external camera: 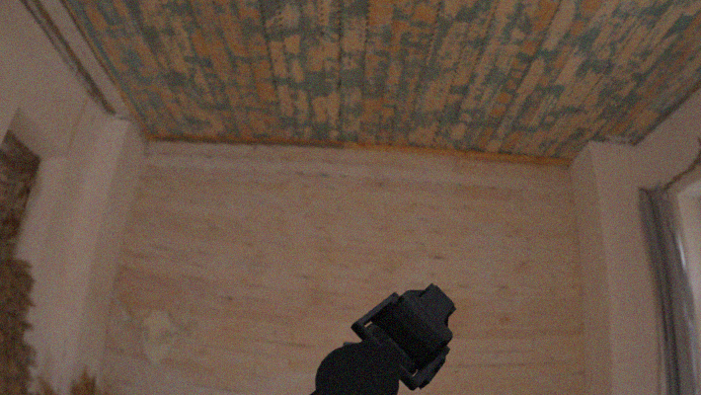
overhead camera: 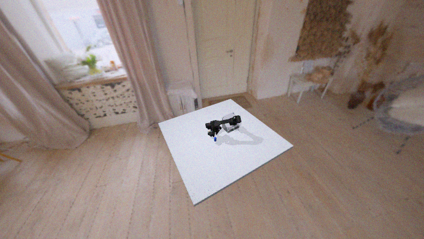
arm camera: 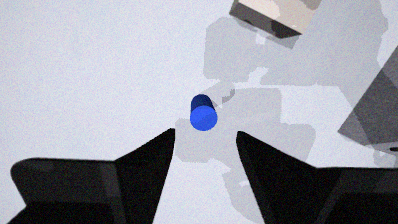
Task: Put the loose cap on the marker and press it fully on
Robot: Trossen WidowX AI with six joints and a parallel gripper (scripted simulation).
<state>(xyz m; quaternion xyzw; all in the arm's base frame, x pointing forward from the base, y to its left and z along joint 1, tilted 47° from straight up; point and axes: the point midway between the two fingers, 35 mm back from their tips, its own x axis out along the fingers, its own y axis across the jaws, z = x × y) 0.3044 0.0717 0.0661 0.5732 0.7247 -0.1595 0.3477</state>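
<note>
Now: the blue marker cap 6 cm below my gripper tip.
</note>
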